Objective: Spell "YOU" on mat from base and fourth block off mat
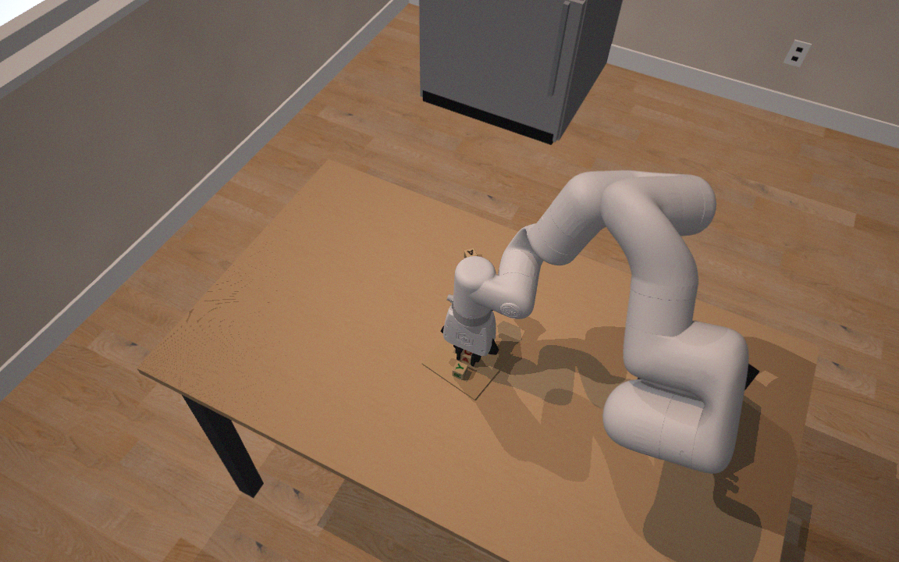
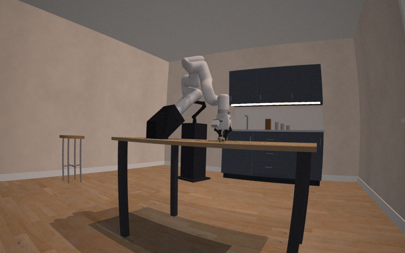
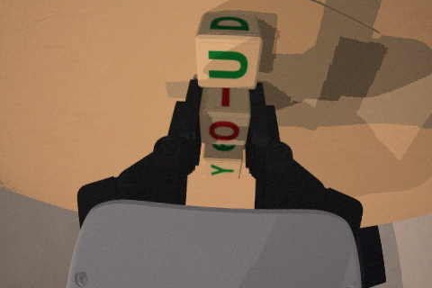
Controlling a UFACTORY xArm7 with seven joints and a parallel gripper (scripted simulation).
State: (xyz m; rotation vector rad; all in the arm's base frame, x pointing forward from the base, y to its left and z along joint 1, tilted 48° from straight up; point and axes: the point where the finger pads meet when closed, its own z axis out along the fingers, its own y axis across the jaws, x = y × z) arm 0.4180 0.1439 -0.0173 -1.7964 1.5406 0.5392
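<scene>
My hand is 1 cm above the O block. Round my hand: Y block 1 cm behind, 4 cm to the left, 1 cm below; then mat 2 cm below; then U block 1 cm ahead, 4 cm to the right, 1 cm below.
</scene>
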